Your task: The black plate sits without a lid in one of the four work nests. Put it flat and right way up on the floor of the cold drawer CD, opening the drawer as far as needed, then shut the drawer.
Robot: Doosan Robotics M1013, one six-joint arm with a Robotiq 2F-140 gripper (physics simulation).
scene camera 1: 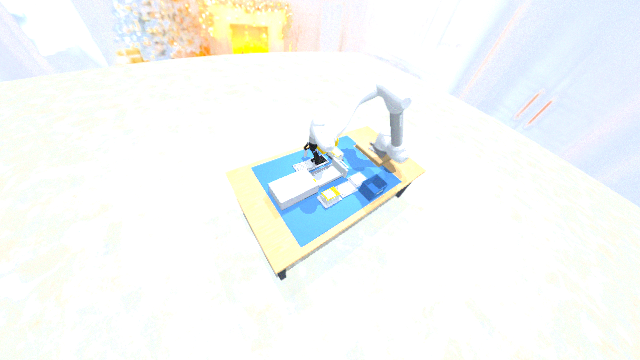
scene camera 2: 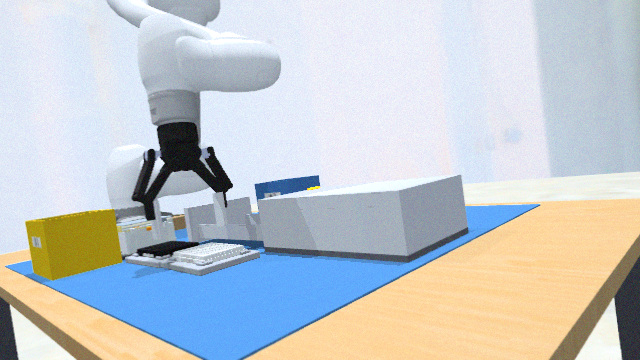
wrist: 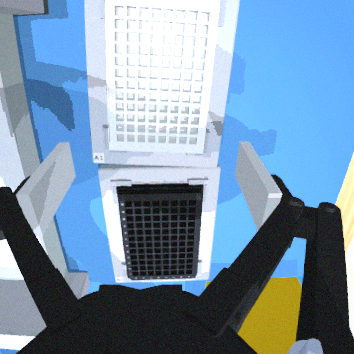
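The black plate lies flat in a light nest with its wells uncovered. My gripper is open and empty, pointing down low above the nest pair. Its fingers stand wide apart, one on the drawer side and one on the opposite side. The cold drawer stands pulled out of its white housing. Part of the drawer's side wall shows at the left in the wrist view. The CD label is not readable, and the drawer's floor is hidden in the scene camera 2 view.
A white plate lies in the adjoining nest. A yellow bin stands near the black plate. A blue bin and a plate with yellow parts stand beyond the drawer.
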